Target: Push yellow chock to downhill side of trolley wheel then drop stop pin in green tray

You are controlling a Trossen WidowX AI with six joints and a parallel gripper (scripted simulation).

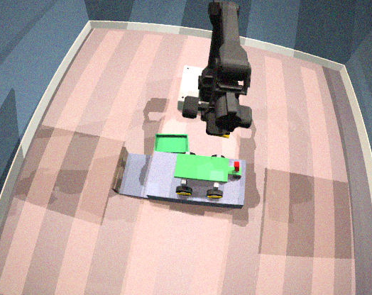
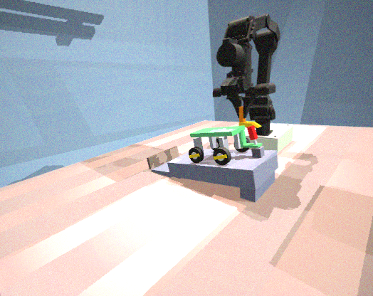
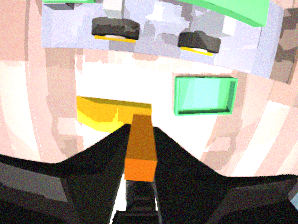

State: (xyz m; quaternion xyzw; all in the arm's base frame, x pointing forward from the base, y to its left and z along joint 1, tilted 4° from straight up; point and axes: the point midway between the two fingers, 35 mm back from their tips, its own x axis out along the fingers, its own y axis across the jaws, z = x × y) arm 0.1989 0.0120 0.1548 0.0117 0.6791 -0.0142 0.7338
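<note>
Right now my gripper tip is 110 mm short of the red-headed stop pin, 90 mm to the right of it and 40 mm above it. The rest, counted from my gripper tip: trolley (130 mm ahead, 10 mm to the right, 60 mm below); chock (20 mm to the left, 10 mm below); pale blue ramp (130 mm ahead, 20 mm to the right, 120 mm below).
</note>
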